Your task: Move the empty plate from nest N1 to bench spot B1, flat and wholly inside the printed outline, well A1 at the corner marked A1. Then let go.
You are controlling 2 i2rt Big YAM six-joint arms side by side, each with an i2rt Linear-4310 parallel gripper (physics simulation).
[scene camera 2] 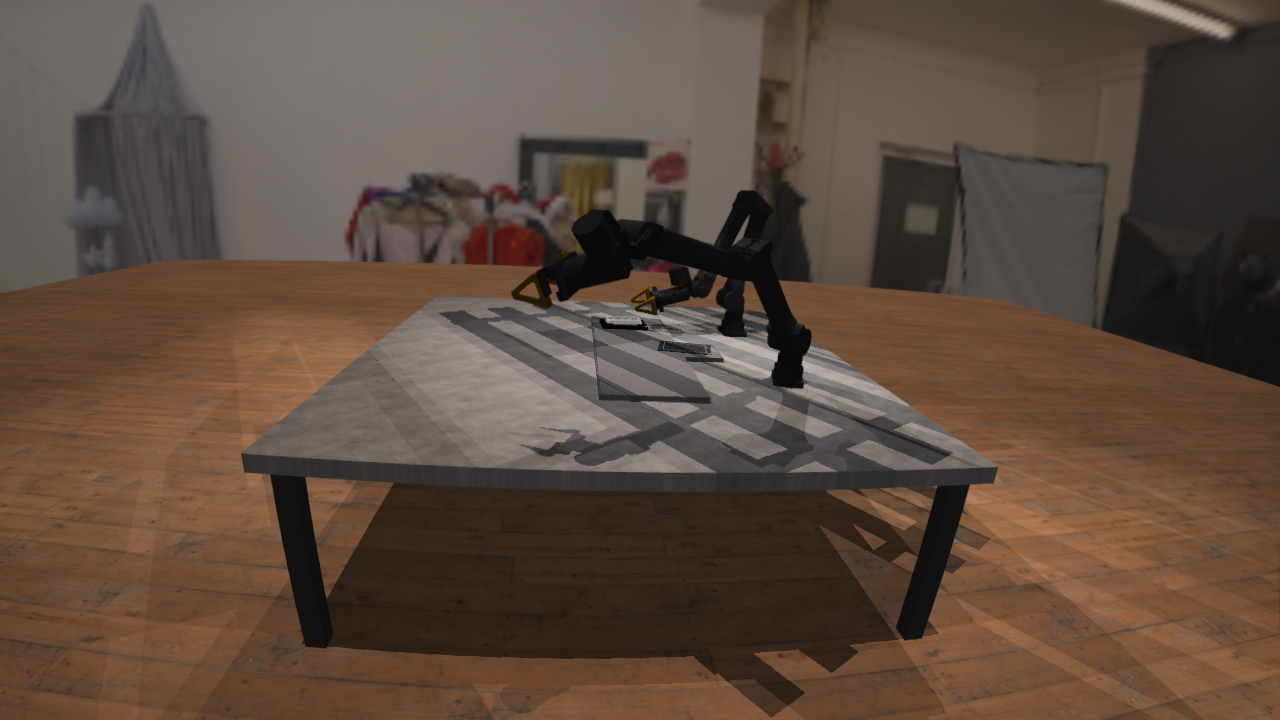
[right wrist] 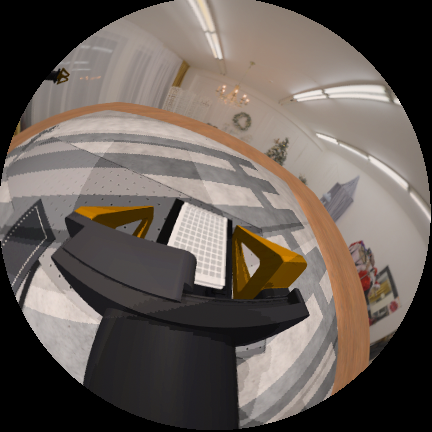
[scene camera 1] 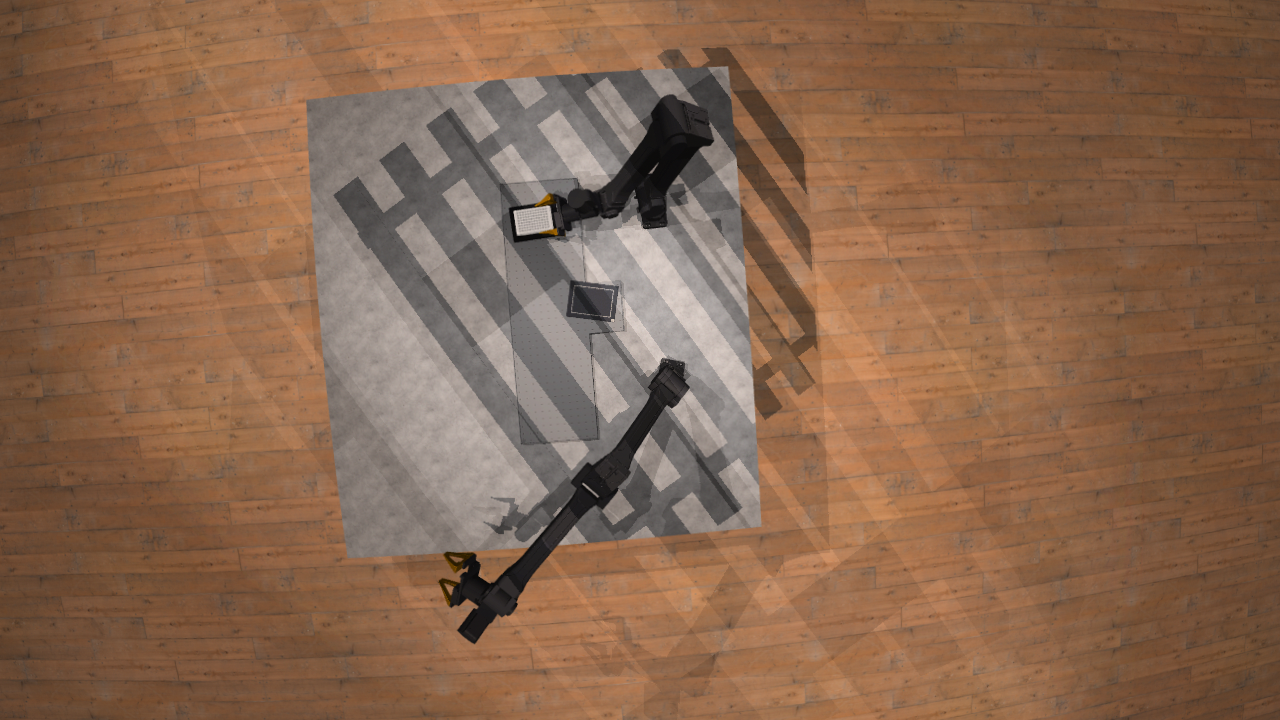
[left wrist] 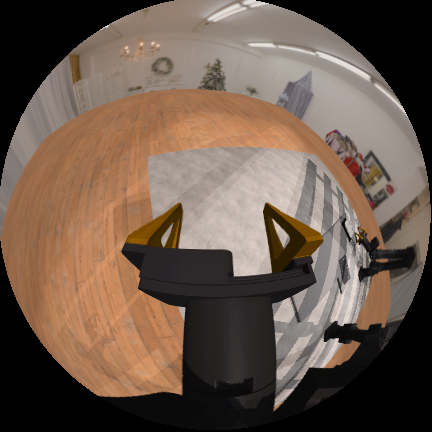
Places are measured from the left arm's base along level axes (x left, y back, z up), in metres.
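Where they show: left gripper, between the fingertips: (scene camera 2: 524, 286) (scene camera 1: 442, 566) (left wrist: 223, 206); right gripper, between the fingertips: (scene camera 2: 633, 304) (right wrist: 192, 221) (scene camera 1: 537, 220) (left wrist: 355, 229); left arm's base, origin of its link: (scene camera 2: 786, 381) (scene camera 1: 670, 376) (left wrist: 329, 330); right arm's base, origin of its link: (scene camera 2: 731, 333) (scene camera 1: 653, 211) (left wrist: 359, 273).
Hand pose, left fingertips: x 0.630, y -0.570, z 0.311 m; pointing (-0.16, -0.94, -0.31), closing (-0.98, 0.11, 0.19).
Note:
Each offset is from my left fingertips to the centre of the thing. "spot": to the spot under its first point. Level surfaces: height alone.
The white well plate {dz -0.279, dx -1.077, dy +0.000 m} (scene camera 1: 533, 220) (scene camera 2: 622, 320) (right wrist: 201, 243) sits in the black nest (scene camera 1: 515, 236) (right wrist: 171, 220) at the top end of the bench panel. The printed outline at the bench spot {spot: dz -0.296, dx -0.841, dy +0.251 m} (scene camera 1: 592, 301) (scene camera 2: 686, 347) (right wrist: 22, 240) is a white line on a dark pad. My right gripper (scene camera 1: 548, 216) (scene camera 2: 646, 300) (right wrist: 192, 221) is open and stands above the nest's right end in scene camera 1, with the plate seen beyond and between its fingers in the right wrist view. My left gripper (scene camera 1: 450, 577) (scene camera 2: 531, 291) (left wrist: 223, 206) is open and empty, high beyond the table's lower edge. The A1 mark is too small to read.
A grey perforated panel {dz -0.298 m} (scene camera 1: 554, 376) (scene camera 2: 644, 380) lies on the table {dz -0.311 m} (scene camera 1: 402, 402) (scene camera 2: 402, 429) under the nest, with a side part under the pad. The left arm (scene camera 1: 554, 528) (scene camera 2: 698, 250) stretches across the table's lower edge in scene camera 1.

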